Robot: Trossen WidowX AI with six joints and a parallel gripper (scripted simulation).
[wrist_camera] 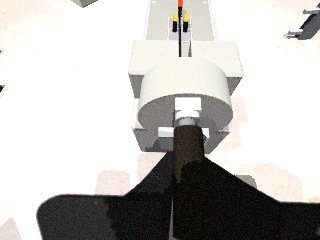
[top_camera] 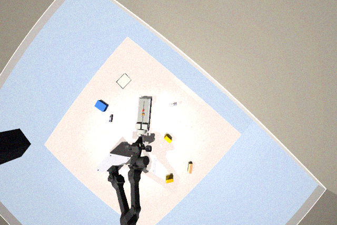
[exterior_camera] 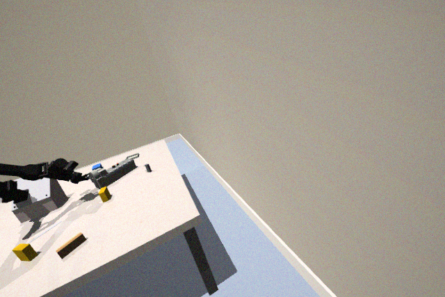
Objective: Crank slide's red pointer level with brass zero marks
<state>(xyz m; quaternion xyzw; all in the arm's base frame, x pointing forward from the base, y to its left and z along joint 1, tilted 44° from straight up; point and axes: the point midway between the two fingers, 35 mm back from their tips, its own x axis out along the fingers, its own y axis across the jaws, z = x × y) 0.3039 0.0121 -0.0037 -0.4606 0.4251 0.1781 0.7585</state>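
My gripper tip is 10 mm below the crank. Also, from my gripper tip: blue block (100 mm behind, 410 mm to the left, 70 mm below); then dark brown crank handle (10 mm behind, 10 mm to the right, 30 mm above); then red pointer (150 mm ahead, 130 mm to the left, 10 mm below).
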